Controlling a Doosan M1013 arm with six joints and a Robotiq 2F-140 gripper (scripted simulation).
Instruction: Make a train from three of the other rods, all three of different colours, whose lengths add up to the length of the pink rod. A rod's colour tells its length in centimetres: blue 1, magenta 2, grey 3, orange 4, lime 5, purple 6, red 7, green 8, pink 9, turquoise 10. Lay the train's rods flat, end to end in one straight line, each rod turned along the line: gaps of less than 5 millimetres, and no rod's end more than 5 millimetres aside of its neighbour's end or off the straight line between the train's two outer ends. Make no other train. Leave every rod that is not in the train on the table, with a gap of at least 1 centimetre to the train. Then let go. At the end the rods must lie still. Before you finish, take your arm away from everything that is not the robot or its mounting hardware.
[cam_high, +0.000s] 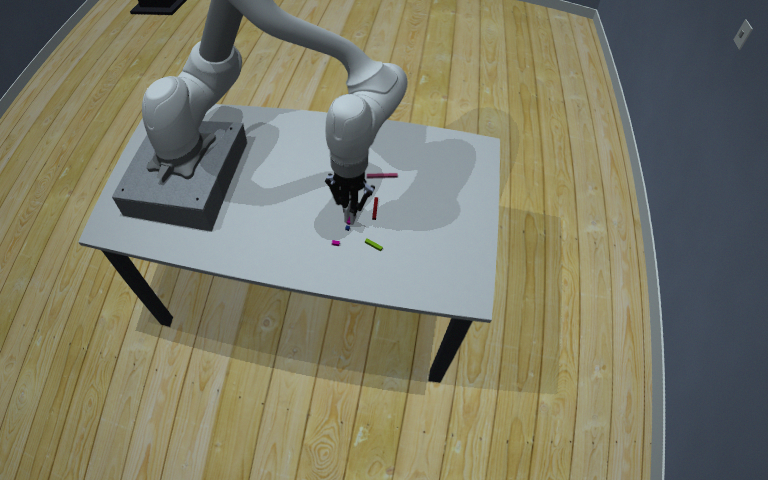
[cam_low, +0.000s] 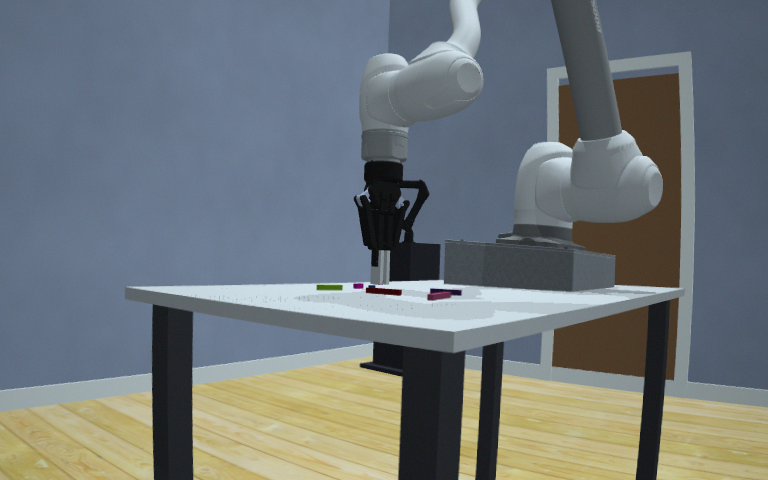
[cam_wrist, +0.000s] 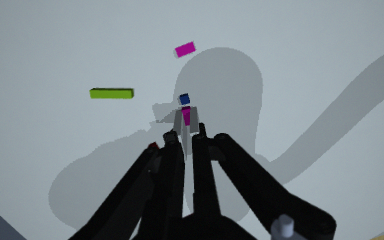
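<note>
The blue rod lies 40 mm below my hand and 20 mm to the right of it. Also, from my hand: red rod (60 mm to the left, 50 mm ahead, 40 mm below); then purple rod (120 mm to the left, 60 mm behind, 40 mm below); then lime rod (80 mm ahead, 50 mm to the right, 40 mm below).
</note>
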